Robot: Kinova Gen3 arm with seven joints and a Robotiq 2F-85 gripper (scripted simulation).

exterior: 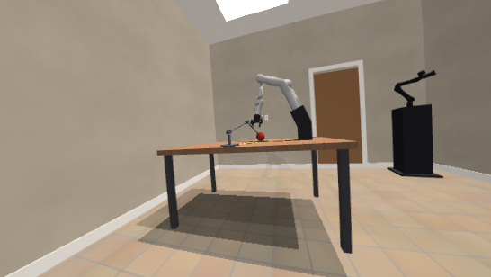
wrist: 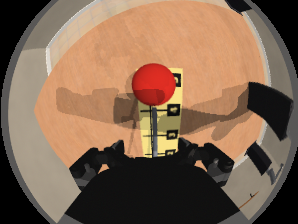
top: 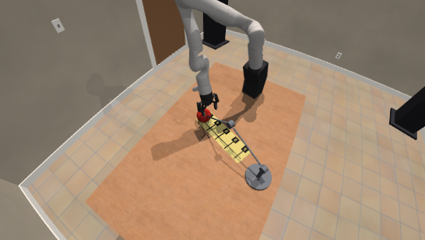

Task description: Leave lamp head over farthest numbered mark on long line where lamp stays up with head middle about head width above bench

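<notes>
Now: the yellow numbered strip 16 cm below my hand, 10 cm to the left of it and 2 cm behind it. The rest, counted from my hand: grey round base 45 cm to the left, 14 cm below, 7 cm ahead.
</notes>
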